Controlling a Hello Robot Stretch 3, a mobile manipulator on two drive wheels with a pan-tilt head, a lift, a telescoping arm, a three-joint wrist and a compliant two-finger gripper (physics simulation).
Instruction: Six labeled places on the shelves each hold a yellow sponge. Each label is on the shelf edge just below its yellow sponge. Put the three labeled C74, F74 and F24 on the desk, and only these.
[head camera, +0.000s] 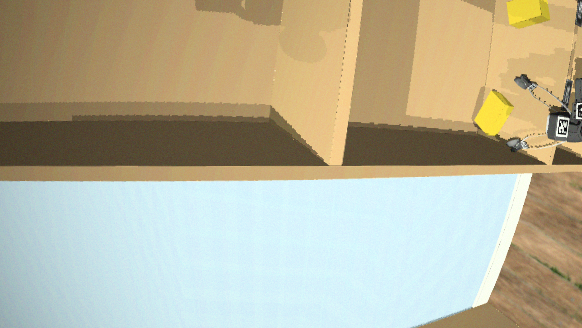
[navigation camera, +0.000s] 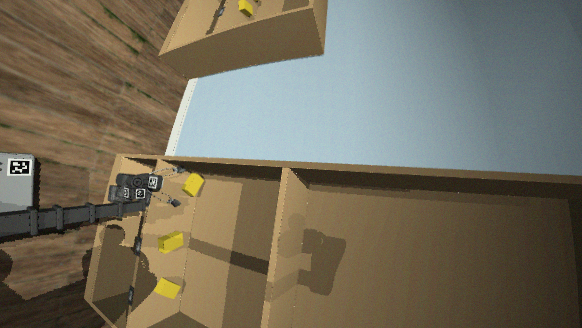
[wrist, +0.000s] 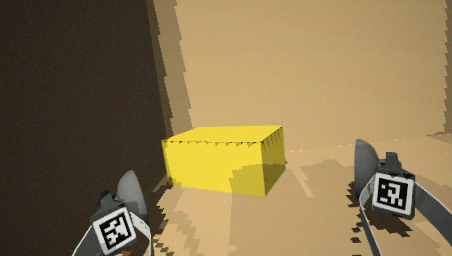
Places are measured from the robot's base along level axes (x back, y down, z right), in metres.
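Pixels of known places: gripper, fingertip midpoint: (head camera: 512, 111) (navigation camera: 182, 186).
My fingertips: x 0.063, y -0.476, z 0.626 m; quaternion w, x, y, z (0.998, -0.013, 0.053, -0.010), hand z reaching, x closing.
Ahead of a thing's pixels: the offset from my fingertips to its top centre. "spot": to the spot under its first point.
My gripper (head camera: 519, 113) (navigation camera: 176, 186) (wrist: 246, 176) is open, its fingers spread wide inside a shelf compartment. A yellow sponge @[dx -0.006, dy -0.021, dz +0.064 m] (head camera: 493, 113) (navigation camera: 193, 184) (wrist: 215, 165) lies at an angle just beyond the fingertips, near the side wall, left of centre between the fingers in the wrist view. A second yellow sponge @[dx +0.258, dy -0.021, dz -0.059 m] (head camera: 527, 12) (navigation camera: 171, 242) and a third yellow sponge @[dx +0.485, dy -0.021, dz -0.084 m] (navigation camera: 167, 288) lie farther along the same shelf. Their edge labels @[spot: dx +0.248, dy +0.039, dz -0.189 m] (navigation camera: 138, 246) @[spot: dx +0.448, dy +0.032, dz -0.232 m] (navigation camera: 131, 295) are unreadable; the label below the nearest sponge cannot be read. The desk cannot be made out.
The shelf unit @[spot: dx -0.001, dy -0.568, dz -0.134 m] (head camera: 352, 75) (navigation camera: 277, 220) has side walls and dividers around the gripper. Another shelf unit (navigation camera: 255, 47) holds a yellow sponge @[dx -1.172, dy -0.085, dz +0.263 m] (navigation camera: 245, 8) at the top of the navigation view. A light blue wall (head camera: 250, 240) (navigation camera: 375, 100) shows beyond the side panel. The arm (navigation camera: 75, 215) reaches in over the shelf front.
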